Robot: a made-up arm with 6 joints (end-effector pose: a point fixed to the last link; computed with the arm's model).
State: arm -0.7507 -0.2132 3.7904 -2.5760 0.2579 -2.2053
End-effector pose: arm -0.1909 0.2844 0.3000 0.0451 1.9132 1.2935
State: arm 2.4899 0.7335 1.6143 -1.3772 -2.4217 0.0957
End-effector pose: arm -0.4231 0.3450 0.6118 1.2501 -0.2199 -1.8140
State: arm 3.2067 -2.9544 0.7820 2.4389 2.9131 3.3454
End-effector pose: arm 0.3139 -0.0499 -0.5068 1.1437 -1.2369 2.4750
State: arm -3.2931 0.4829 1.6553 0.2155 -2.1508 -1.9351
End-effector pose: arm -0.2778 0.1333 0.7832 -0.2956 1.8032 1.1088
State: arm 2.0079 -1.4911 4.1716 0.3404 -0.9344 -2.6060
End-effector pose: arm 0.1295 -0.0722 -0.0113 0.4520 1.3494 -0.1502
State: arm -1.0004 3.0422 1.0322 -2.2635 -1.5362 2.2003
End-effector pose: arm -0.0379 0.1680 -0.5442 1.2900 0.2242 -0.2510
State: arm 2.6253 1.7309 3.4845 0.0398 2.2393 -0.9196
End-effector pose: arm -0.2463 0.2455 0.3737 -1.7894 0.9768 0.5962
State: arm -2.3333 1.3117 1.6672 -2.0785 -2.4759 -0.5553
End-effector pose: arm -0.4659 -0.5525 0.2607 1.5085 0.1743 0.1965
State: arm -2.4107 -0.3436 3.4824 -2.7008 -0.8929 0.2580
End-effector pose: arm 0.3620 0.2128 0.3250 -1.2361 1.2474 0.6895
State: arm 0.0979 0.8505 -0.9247 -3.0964 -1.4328 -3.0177
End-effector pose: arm 0.2230 0.1142 0.0694 -0.1377 0.3331 0.1634
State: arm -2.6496 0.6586 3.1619 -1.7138 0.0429 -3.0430
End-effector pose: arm -0.0297 -0.0308 0.7049 1.6585 -0.0756 0.9256
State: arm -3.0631 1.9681 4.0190 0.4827 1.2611 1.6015
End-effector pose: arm -0.1899 0.0668 0.2317 1.3265 -0.1528 -0.4039
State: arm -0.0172 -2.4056 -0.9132 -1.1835 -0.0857 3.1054
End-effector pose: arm -0.1608 -0.0320 0.1376 -1.5920 -1.0123 -1.3485
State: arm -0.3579 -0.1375 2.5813 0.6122 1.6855 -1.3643
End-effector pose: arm -0.3752 0.0599 0.6039 1.8779 1.6225 -1.1512
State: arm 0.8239 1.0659 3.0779 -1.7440 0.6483 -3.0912
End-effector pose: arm 0.1897 0.2282 0.6466 0.0702 -1.0633 -0.7456
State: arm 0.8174 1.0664 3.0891 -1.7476 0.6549 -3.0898
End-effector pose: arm 0.1885 0.2246 0.6458 0.0785 -1.0623 -0.7521
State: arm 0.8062 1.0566 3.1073 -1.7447 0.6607 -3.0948
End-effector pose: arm 0.1835 0.2143 0.6474 0.1027 -1.0698 -0.7729
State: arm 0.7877 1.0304 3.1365 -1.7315 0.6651 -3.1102
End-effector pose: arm 0.1719 0.1935 0.6523 0.1526 -1.0914 -0.8155
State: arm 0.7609 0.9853 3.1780 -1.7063 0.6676 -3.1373
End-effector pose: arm 0.1516 0.1615 0.6591 0.2319 -1.1298 -0.8823
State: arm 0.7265 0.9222 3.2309 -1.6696 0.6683 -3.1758
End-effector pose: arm 0.1217 0.1203 0.6648 0.3401 -1.1855 -0.9699
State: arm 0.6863 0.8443 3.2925 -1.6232 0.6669 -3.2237
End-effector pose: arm 0.0826 0.0739 0.6654 0.4723 -1.2570 -1.0717
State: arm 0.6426 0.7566 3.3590 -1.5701 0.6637 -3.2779
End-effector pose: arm 0.0367 0.0274 0.6584 0.6210 -1.3406 -1.1790
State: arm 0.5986 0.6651 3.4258 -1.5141 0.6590 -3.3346
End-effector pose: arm -0.0119 -0.0144 0.6428 0.7770 -1.4303 -1.2824
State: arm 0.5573 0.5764 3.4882 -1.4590 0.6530 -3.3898
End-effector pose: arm -0.0582 -0.0484 0.6207 0.9290 -1.5191 -1.3746
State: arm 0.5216 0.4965 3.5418 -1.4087 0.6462 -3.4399
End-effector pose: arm -0.0982 -0.0736 0.5959 1.0663 -1.5996 -1.4501
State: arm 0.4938 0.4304 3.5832 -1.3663 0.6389 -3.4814
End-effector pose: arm -0.1293 -0.0908 0.5727 1.1790 -1.6651 -1.5074
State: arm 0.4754 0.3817 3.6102 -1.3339 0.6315 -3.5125
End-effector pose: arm -0.1505 -0.1018 0.5550 1.2594 -1.7114 -1.5471
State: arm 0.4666 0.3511 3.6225 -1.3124 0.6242 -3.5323
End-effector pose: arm -0.1629 -0.1083 0.5447 1.3049 -1.7375 -1.5715
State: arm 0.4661 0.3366 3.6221 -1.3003 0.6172 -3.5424
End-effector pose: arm -0.1679 -0.1120 0.5417 1.3192 -1.7462 -1.5840
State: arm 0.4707 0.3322 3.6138 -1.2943 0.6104 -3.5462
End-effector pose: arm -0.1684 -0.1139 0.5434 1.3136 -1.7440 -1.5890
